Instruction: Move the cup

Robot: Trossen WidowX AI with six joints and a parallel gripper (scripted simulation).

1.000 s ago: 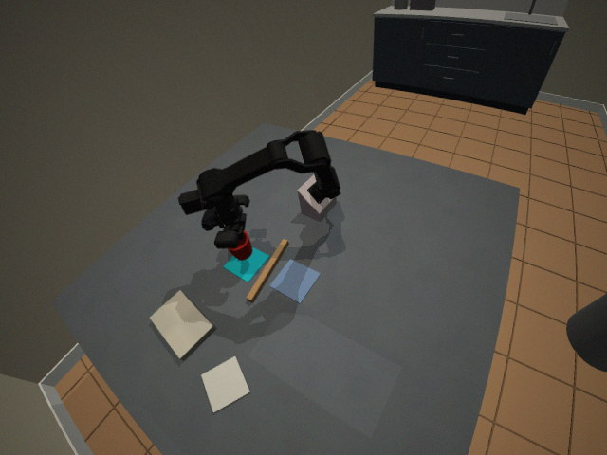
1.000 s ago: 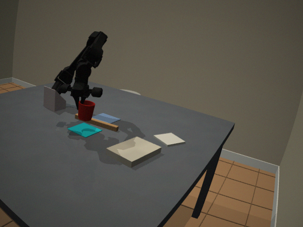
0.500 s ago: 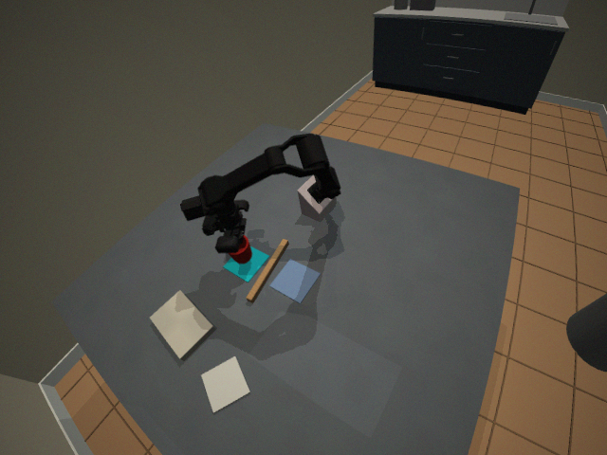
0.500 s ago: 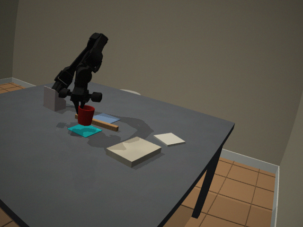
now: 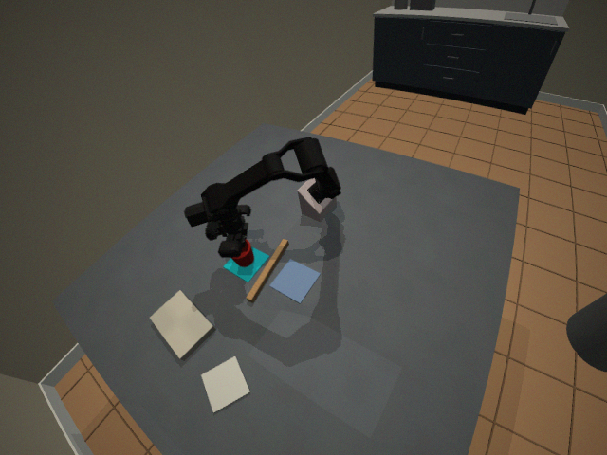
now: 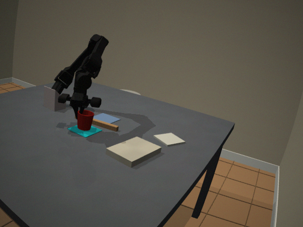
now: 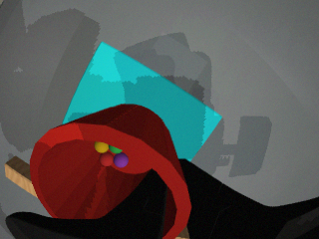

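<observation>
The teal pad is 50 mm below my gripper tip, 20 mm to the left of it and 20 mm ahead of it. Round my gripper tip: wooden bar (110 mm to the left, 40 mm below); red cup (20 mm to the left, 20 mm ahead); pale blue pad (200 mm to the left, 50 mm below, 20 mm behind).
</observation>
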